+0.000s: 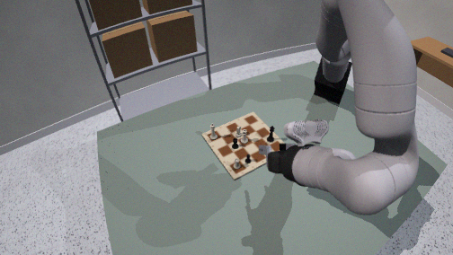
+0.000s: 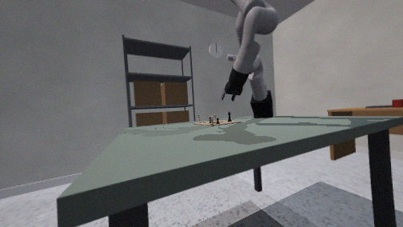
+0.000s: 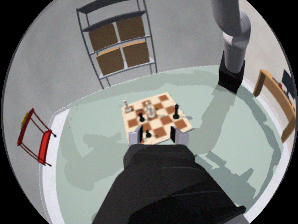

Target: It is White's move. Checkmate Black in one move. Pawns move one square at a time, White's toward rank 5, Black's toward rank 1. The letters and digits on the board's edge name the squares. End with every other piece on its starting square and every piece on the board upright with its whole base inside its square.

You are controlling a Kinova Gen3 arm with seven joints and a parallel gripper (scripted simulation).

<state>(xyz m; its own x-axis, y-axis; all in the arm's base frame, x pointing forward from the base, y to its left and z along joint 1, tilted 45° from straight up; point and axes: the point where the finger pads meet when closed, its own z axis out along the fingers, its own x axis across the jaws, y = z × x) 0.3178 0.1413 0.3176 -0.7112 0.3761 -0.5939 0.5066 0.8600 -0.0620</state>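
Right now my hand is 160 mm to the left of the chessboard, 140 mm above it and 20 mm short of it. Round my hand: tall black piece 150 mm to the right, 110 mm below, 60 mm behind.
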